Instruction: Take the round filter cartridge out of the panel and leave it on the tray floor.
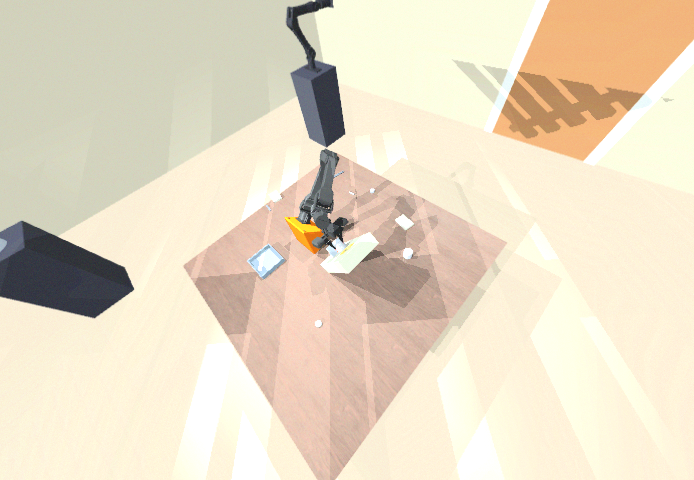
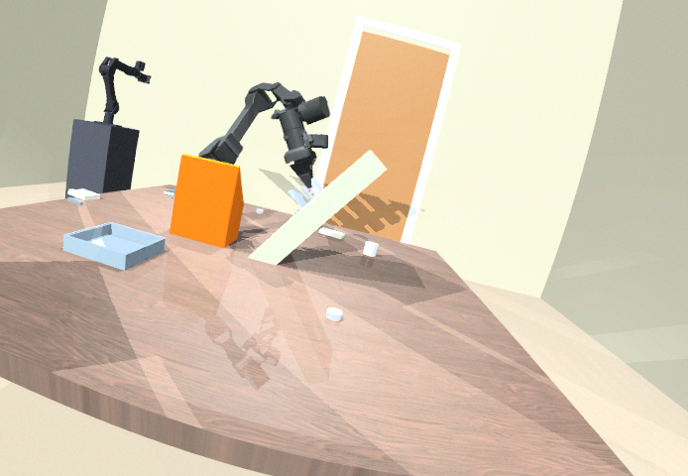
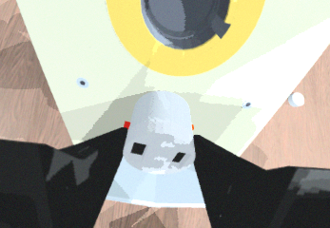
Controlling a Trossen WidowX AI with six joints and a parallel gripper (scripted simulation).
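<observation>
Right now the cream service panel is 40 mm below my gripper tip and 30 mm ahead of it. The rest, counted from my gripper tip: round white filter cartridge (right at my gripper tip); then light blue tray (350 mm behind, 280 mm to the right, 190 mm below).
</observation>
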